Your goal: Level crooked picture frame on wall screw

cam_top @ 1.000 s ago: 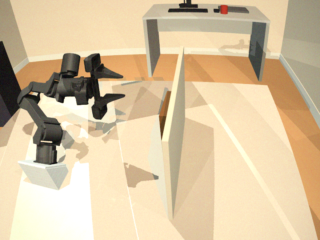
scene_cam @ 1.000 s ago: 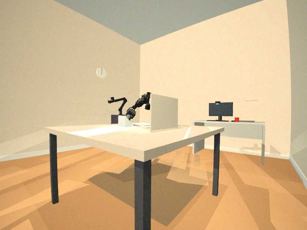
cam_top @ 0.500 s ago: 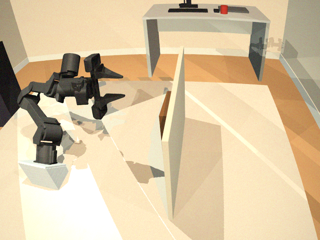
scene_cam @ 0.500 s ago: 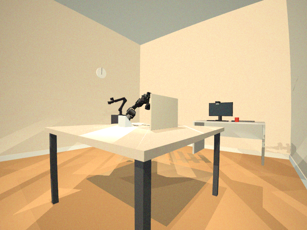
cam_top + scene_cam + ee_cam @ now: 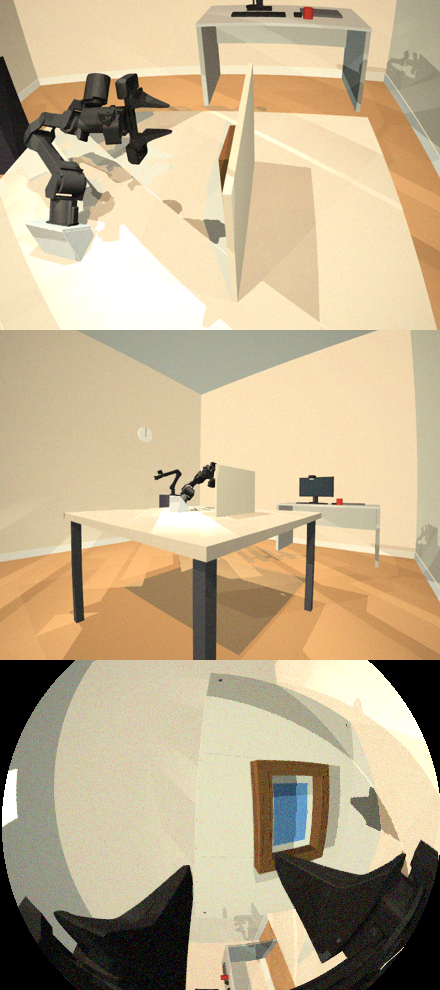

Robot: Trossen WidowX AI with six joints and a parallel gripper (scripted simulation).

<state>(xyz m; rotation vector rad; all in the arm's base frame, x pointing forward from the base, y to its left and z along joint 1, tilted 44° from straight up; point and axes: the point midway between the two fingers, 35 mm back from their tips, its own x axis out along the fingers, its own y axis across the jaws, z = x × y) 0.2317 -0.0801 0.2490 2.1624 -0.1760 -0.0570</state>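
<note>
The picture frame is 130 mm ahead of my gripper tip, 110 mm below it and 20 mm to the right of it. Also, from my gripper tip: wall panel (140 mm ahead, 120 mm below, 20 mm to the right).
</note>
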